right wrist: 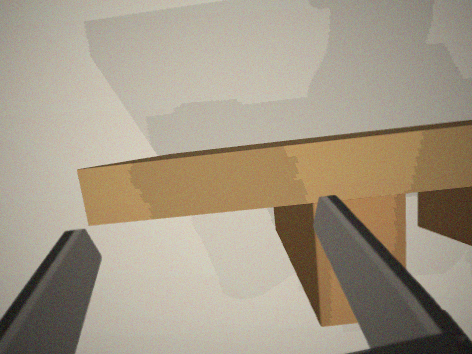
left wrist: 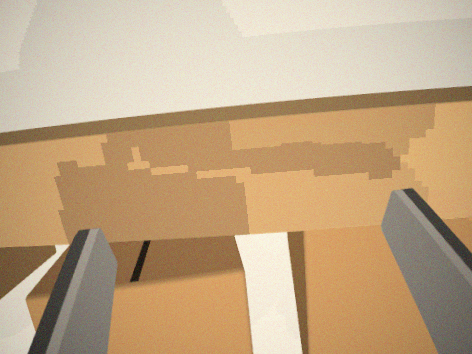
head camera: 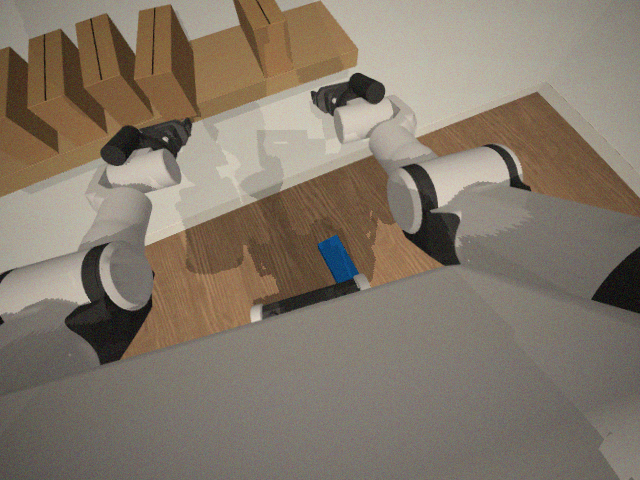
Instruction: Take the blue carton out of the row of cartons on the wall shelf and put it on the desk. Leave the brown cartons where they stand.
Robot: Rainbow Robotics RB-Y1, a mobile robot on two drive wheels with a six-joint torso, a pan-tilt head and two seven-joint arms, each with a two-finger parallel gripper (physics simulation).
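Frame: origin at the robot's base, x left, y up, z ahead, level; millimetres.
Seen in the pictures: left gripper, fingertip midpoint: (left wrist: 250, 227) (head camera: 168, 127); right gripper, fingertip midpoint: (right wrist: 209, 226) (head camera: 332, 90).
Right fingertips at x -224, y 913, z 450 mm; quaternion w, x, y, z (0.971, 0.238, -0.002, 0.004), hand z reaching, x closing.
Offsets run from my right fingertips to a thing's middle. Level surfaces: height alone.
The blue carton @[dz -233, dx +26, dy -871 mm] (head camera: 338, 259) lies on the wooden floor in the head view, close to the front of my base, whose white corner meets or hides its near end. Several brown cartons @[dz +129, dx +384, dy +81 mm] (head camera: 165, 62) (left wrist: 180, 310) @[dz +204, dx +136, dy +81 mm] (right wrist: 372, 225) stand on the wall shelf (head camera: 224, 64) (left wrist: 325, 200) (right wrist: 225, 185), with a wide gap before the rightmost one in the head view. My left gripper (head camera: 185, 135) (left wrist: 250, 227) is open and empty near the shelf's front. My right gripper (head camera: 316, 100) (right wrist: 209, 226) is open and empty near the shelf's right end. The desk does not show.
The front of my base (head camera: 310, 301) shows as a dark bar with white ends. The white wall (head camera: 465, 62) rises behind the wooden floor @[dy -911 mm] (head camera: 206, 294) and carries the shelf. Shadows of my arms fall on wall and floor.
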